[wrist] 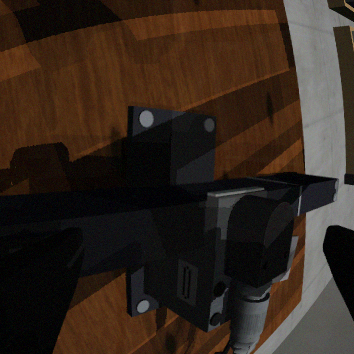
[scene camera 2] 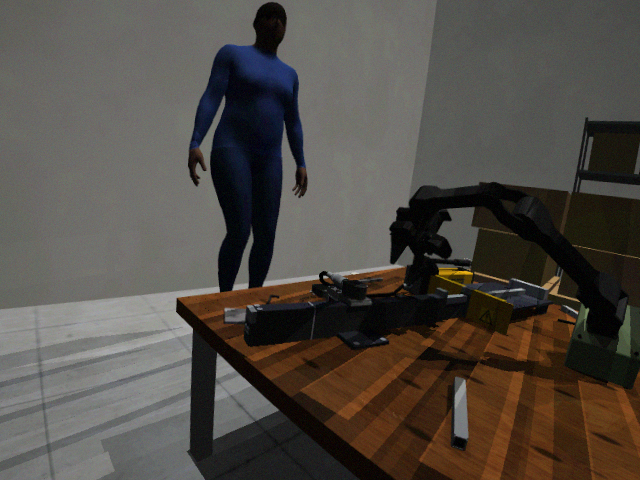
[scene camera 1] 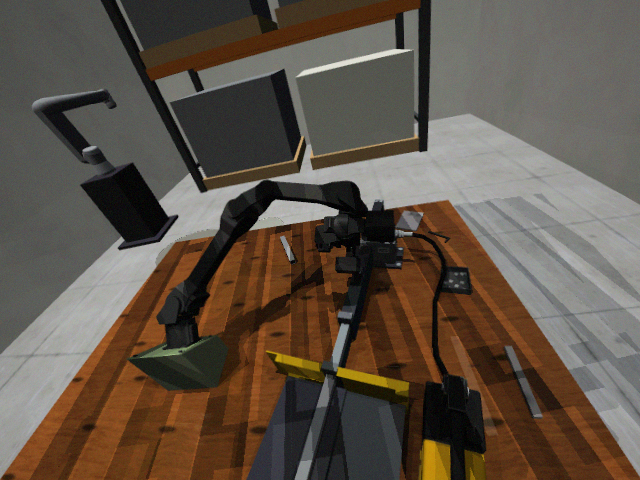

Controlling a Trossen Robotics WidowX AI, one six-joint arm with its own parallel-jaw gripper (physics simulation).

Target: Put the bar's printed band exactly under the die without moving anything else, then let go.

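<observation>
A long dark bar runs through the black head unit on its bolted base plate. A thin pale printed band crosses the bar between the head and the bar's far end, a little apart from the head. The die cannot be made out separately from the head. My gripper is open and empty above the bar and head. Its fingers stand at the left and right of the wrist view. In scene camera 1 the arm and head partly hide them.
A black hose joins the head to a black and yellow unit. A yellow guard crosses the line of the bar. A silver tube, a flat strip and a small dotted tray lie apart. A person stands behind the table.
</observation>
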